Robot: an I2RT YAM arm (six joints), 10 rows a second.
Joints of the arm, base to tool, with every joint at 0 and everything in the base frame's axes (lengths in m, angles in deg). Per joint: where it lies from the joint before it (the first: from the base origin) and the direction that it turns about. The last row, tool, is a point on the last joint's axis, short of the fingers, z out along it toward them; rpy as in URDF.
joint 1: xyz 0 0 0.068 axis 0 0 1
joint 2: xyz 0.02 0.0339 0.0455 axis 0 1 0
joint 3: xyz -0.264 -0.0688 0 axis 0 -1 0
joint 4: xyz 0.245 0.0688 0.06 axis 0 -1 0
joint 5: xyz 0.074 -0.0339 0.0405 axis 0 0 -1
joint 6: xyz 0.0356 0 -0.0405 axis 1 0 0
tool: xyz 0 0 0 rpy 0 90 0
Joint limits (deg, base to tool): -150..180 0..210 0..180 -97..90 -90..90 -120..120
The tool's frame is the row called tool.
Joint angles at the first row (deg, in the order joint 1, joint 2, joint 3, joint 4, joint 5, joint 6):
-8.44 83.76 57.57 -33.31 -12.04 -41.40
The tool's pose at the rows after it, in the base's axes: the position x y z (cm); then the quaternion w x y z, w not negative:
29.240 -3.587 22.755 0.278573 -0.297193 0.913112 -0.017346
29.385 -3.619 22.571 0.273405 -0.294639 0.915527 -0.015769
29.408 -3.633 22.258 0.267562 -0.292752 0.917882 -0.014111
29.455 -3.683 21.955 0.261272 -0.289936 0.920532 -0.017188
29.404 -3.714 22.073 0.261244 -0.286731 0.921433 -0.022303
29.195 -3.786 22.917 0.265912 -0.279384 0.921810 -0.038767
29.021 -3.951 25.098 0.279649 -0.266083 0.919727 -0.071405
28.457 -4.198 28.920 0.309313 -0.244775 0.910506 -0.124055
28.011 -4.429 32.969 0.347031 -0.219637 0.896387 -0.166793
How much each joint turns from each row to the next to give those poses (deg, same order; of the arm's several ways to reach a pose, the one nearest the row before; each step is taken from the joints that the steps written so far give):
0.00 0.44 0.35 -0.09 0.00 0.18
0.00 0.61 0.26 -0.26 0.17 0.26
0.00 0.44 -0.17 -0.09 0.18 0.18
0.00 0.44 -0.18 0.09 0.70 0.17
0.00 -0.26 0.00 0.00 0.62 0.27
0.00 -1.32 0.53 -0.53 1.66 0.52
0.00 -2.19 2.45 -1.57 3.07 0.79
-0.09 -3.60 4.30 -2.11 4.56 0.79
-0.17 -2.29 5.63 -1.59 3.36 1.06

